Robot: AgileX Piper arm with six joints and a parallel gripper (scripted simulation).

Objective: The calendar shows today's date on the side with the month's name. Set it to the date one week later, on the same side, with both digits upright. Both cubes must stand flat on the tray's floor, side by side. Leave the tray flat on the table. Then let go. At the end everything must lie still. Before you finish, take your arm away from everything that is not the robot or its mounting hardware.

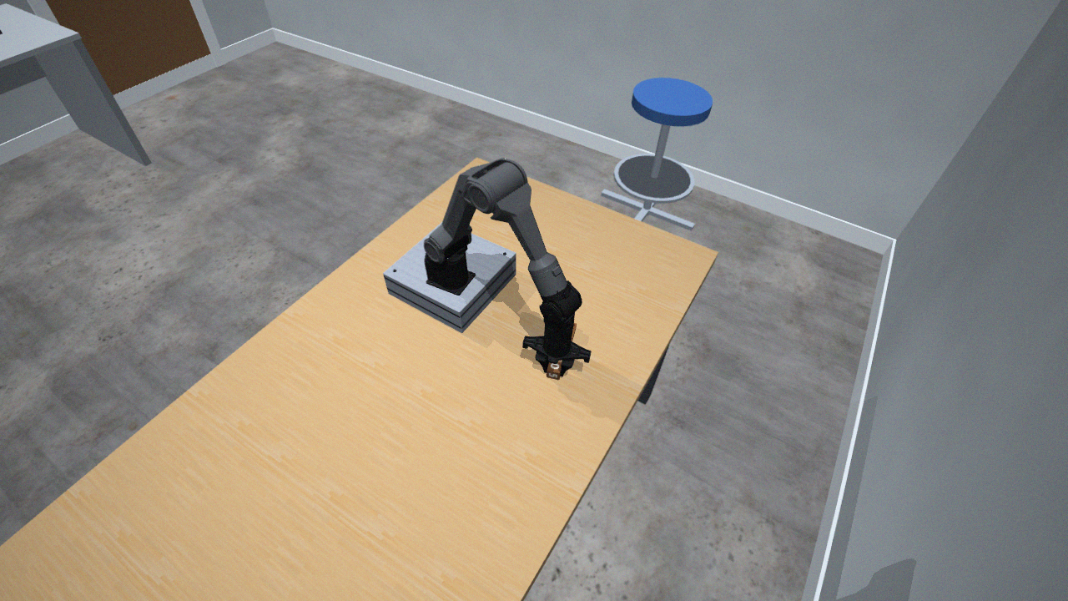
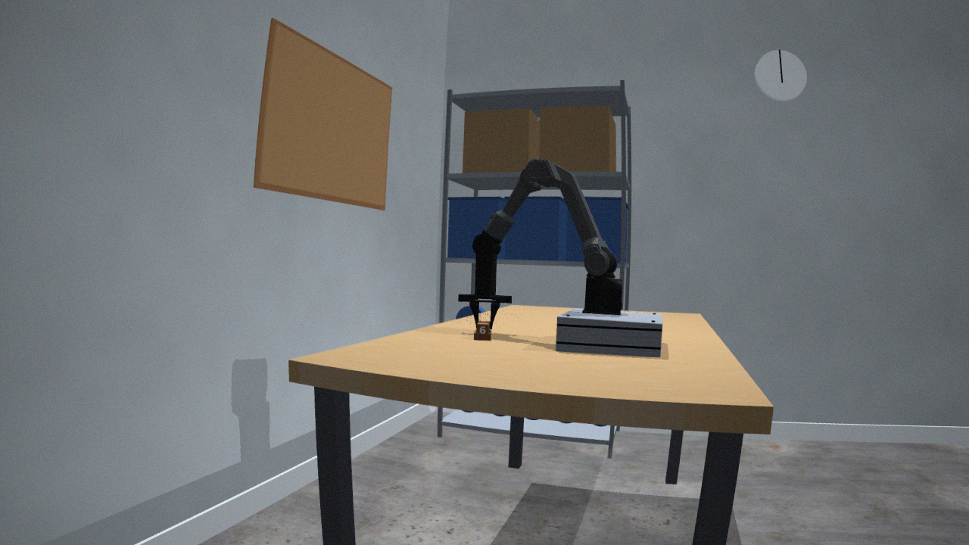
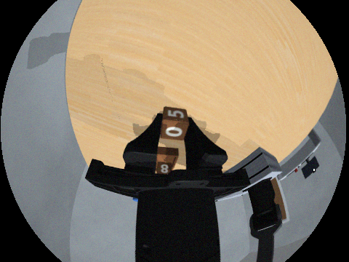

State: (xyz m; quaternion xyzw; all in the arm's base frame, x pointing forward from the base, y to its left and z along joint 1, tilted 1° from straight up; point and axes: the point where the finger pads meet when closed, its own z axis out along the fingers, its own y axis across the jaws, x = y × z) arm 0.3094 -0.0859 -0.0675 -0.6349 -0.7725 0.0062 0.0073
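Right now the brown digit cube is right at my hand. From my hand the other things lie so: brown tray (2 cm behind, 10 cm to the left, 1 cm below).
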